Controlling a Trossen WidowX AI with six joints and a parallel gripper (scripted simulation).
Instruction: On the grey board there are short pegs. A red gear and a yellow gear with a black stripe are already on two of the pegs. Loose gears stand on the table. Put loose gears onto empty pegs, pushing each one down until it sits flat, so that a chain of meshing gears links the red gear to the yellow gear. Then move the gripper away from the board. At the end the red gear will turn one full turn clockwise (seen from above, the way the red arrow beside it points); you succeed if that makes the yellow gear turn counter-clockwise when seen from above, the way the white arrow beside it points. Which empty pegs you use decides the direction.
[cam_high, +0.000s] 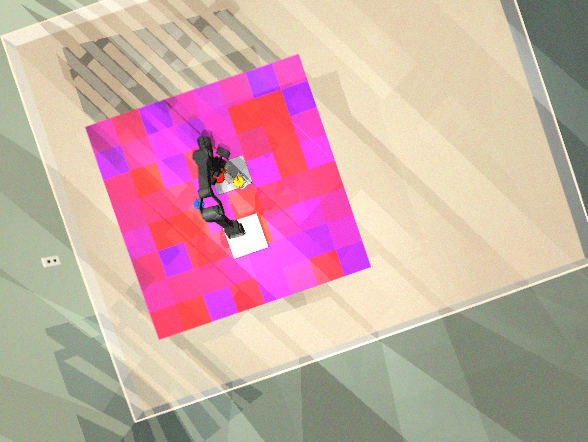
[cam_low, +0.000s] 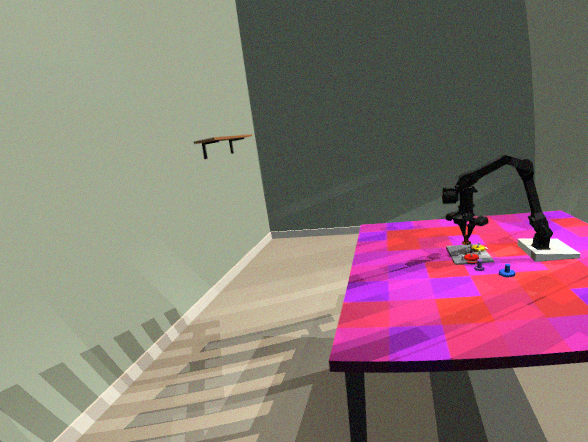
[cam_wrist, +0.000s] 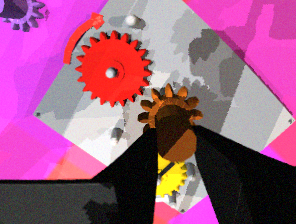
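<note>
The red gear lies 10 mm behind my gripper tip, 50 mm to the left of it and 70 mm below it. Round my gripper tip: orange gear 10 mm below; purple gear 10 mm behind, 150 mm to the left, 70 mm below; yellow gear 70 mm behind, 50 mm to the right, 70 mm below.
</note>
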